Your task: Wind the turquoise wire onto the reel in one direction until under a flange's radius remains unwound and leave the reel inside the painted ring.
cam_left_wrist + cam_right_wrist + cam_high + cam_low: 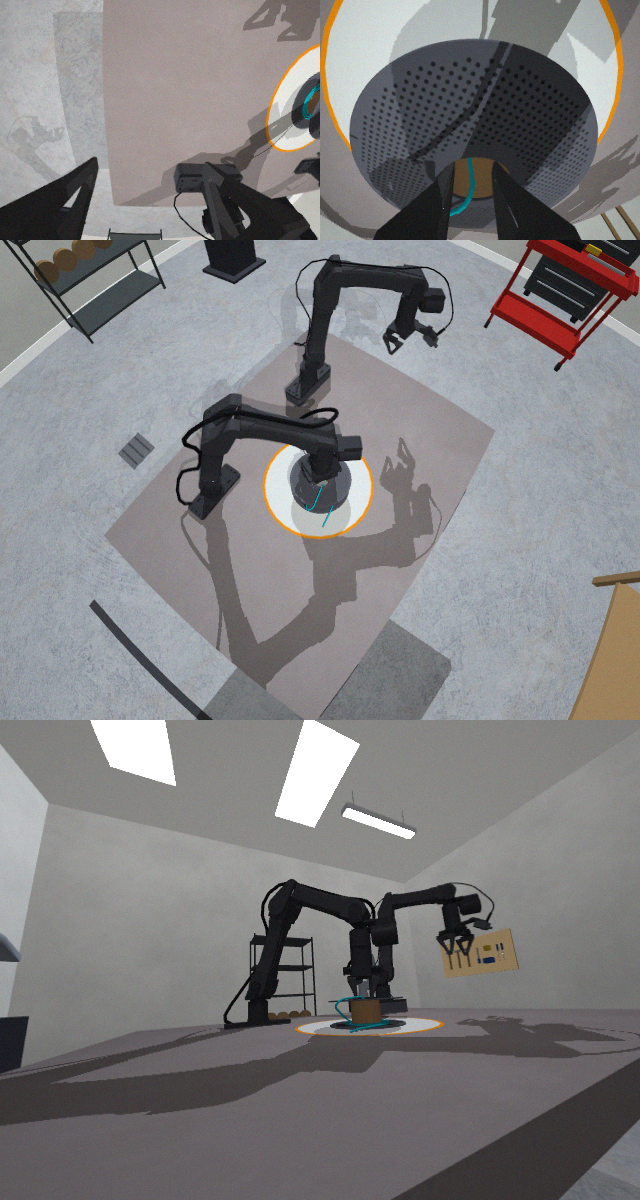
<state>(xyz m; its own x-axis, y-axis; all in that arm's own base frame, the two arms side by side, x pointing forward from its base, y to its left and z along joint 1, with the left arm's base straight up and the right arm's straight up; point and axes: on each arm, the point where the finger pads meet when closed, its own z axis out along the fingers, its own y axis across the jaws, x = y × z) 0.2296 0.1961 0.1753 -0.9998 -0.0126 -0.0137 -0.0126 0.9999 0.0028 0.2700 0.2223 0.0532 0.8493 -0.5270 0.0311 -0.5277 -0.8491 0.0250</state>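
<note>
The reel lies 2 cm below my right hand. Round my right hand: orange painted ring 6 cm below, 1 cm behind.
</note>
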